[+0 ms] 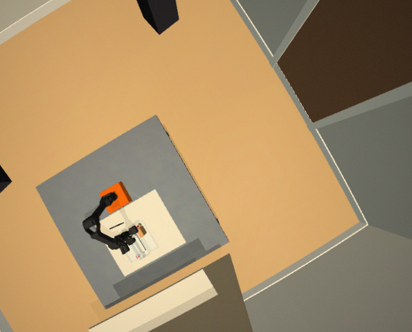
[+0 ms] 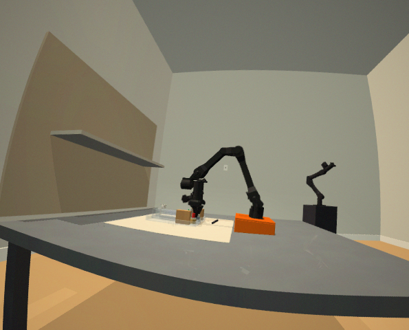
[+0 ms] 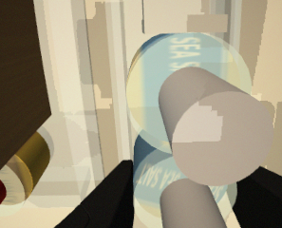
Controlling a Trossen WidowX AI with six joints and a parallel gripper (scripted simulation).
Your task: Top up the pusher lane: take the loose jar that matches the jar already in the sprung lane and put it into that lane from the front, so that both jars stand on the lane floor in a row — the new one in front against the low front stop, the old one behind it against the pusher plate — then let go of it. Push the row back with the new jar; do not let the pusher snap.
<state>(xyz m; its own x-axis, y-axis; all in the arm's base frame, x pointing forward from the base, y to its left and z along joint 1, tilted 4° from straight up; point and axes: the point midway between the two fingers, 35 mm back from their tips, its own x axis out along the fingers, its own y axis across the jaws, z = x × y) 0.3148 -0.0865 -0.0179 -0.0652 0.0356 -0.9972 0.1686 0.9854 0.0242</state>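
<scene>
My gripper tip is 11 cm past the thin black strip, 9 cm to the left of it and 3 cm above it. Round my gripper tip: grey shelf (51 cm ahead, 34 cm above, 6 cm to the right).
</scene>
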